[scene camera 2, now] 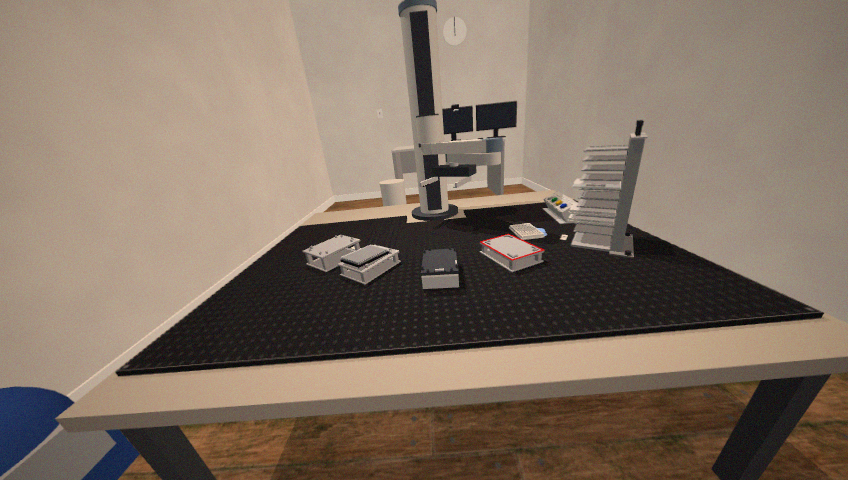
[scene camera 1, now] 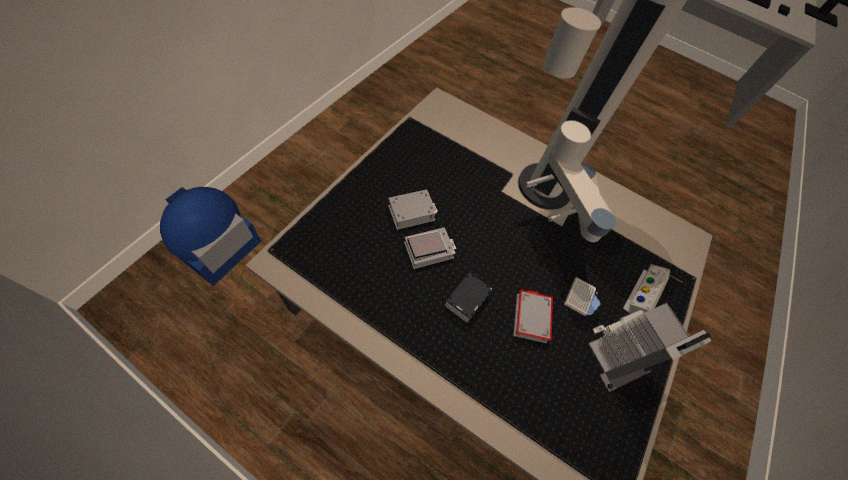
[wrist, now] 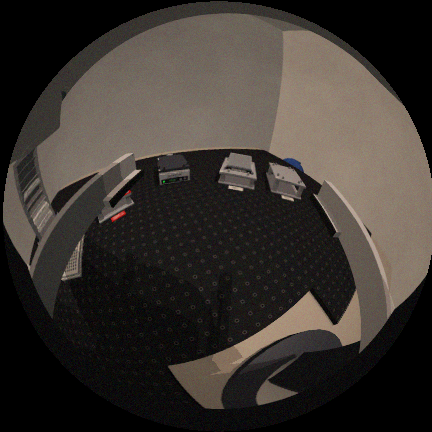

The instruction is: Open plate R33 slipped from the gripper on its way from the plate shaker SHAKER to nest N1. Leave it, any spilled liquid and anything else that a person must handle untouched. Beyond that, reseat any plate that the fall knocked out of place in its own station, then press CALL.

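Frame: origin at the arm's base, x ahead, y left, z up, level; millimetres.
Seen in the pictures: gripper, between the fingertips: [scene camera 2: 437, 185] [scene camera 1: 537, 201] [wrist: 230, 168]; arm's base, origin of its link: [scene camera 2: 434, 213] [scene camera 1: 544, 186] [wrist: 291, 382].
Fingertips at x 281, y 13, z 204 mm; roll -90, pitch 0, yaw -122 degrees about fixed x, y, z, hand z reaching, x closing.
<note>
Pixels of each thing's top centre, then the offset from my fingertips to it. "spot": a spot on its surface instead.
- plate with pinkish wells, centre of its top: [scene camera 2: 364, 251] [wrist: 240, 158] [scene camera 1: 427, 242] 327 mm ahead, 260 mm right, 123 mm down
- button box, centre of its top: [scene camera 1: 656, 286] [scene camera 2: 562, 196] 25 mm back, 536 mm left, 107 mm down
- red-edged station, centre of its top: [wrist: 106, 188] [scene camera 2: 510, 244] [scene camera 1: 536, 313] 325 mm ahead, 202 mm left, 145 mm down
- bare grey station, centre of its top: [scene camera 2: 331, 242] [wrist: 286, 170] [scene camera 1: 412, 203] 215 mm ahead, 405 mm right, 125 mm down
- small white tile, a spot on its surface: [scene camera 2: 563, 237] [scene camera 1: 598, 329] spot: 218 mm ahead, 428 mm left, 189 mm down
My gripper [scene camera 1: 551, 198] [scene camera 2: 446, 182] [wrist: 230, 168] is open and empty, above the mat beside the arm's column. A white well plate, apparently R33, [scene camera 1: 580, 295] [scene camera 2: 526, 230] [wrist: 73, 260] lies on the mat, with a light blue spill [scene camera 1: 593, 305] [scene camera 2: 542, 231] at its edge. The dark-topped shaker [scene camera 1: 470, 295] [scene camera 2: 440, 267] [wrist: 173, 170] holds no plate. A plate with pinkish wells [scene camera 1: 428, 244] [scene camera 2: 364, 255] sits on a grey station; a dark band shows under it, and whether it is fully seated is unclear. The button box [scene camera 1: 631, 303] [scene camera 2: 559, 208] has green, yellow and blue buttons; CALL is unreadable.
A red-edged station [scene camera 1: 534, 315] [scene camera 2: 511, 248] stands between shaker and fallen plate. A bare grey station [scene camera 1: 412, 208] [scene camera 2: 333, 245] [wrist: 286, 175] stands far left. A tall shelf rack [scene camera 2: 631, 196] stands at the right, near a small white tile [scene camera 1: 598, 328] [scene camera 2: 563, 237].
</note>
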